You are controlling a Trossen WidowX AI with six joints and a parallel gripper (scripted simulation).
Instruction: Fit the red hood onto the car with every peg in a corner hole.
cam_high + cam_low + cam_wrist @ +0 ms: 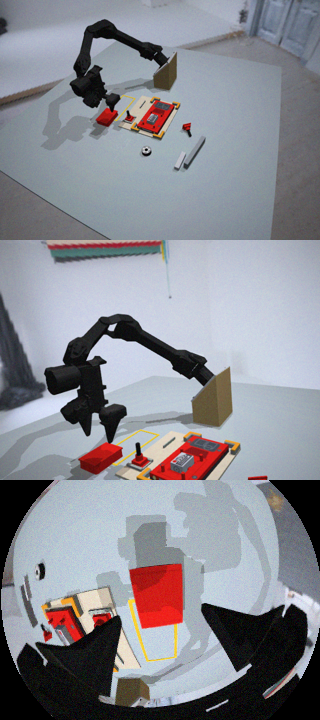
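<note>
Now: gripper tip 50 mm above the red hood. The rest, counted from my gripper tip: grey engine block: 240 mm to the left, 40 mm below, 30 mm behind; then black-and-white wheel: 260 mm to the left, 140 mm ahead, 60 mm below.
</note>
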